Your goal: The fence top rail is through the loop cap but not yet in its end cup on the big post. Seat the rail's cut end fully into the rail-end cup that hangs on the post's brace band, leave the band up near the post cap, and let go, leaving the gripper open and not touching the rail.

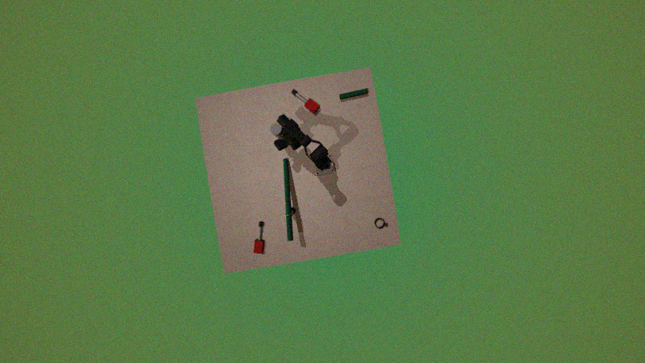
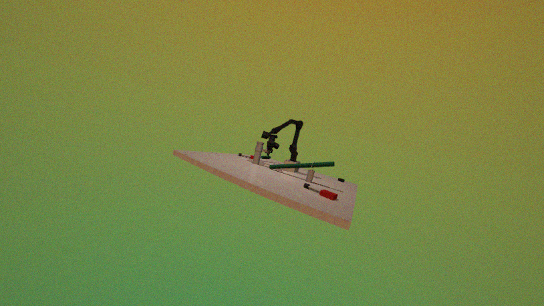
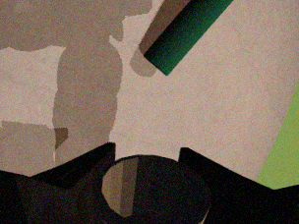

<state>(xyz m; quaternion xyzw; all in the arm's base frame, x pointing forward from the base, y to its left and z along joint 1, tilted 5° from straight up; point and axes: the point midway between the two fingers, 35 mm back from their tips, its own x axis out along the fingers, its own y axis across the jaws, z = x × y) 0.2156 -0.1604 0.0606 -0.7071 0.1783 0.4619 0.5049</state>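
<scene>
The rail-end cup lies 3 cm to the right of my gripper tip and 3 cm above it. From my gripper tip the other things lie so: short post: 44 cm to the left, 4 cm ahead; then green tube piece: 52 cm behind, 32 cm to the right, 9 cm below.
</scene>
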